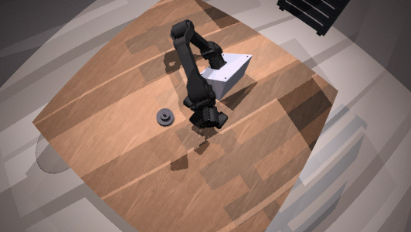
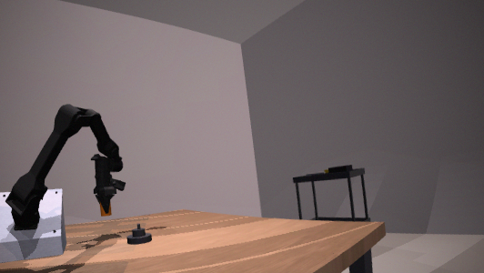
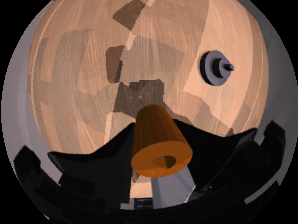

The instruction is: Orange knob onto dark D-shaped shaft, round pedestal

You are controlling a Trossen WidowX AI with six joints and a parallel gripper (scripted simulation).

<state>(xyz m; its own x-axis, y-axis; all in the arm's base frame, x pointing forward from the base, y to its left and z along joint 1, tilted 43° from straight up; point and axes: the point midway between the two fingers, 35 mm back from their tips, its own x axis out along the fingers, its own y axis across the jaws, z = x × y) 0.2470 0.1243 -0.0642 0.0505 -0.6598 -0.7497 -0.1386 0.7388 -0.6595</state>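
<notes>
Right now the round pedestal is 150 mm to the right of my gripper tip, 100 mm ahead of it and 60 mm below it. Round my gripper tip: orange knob 20 mm above.
</notes>
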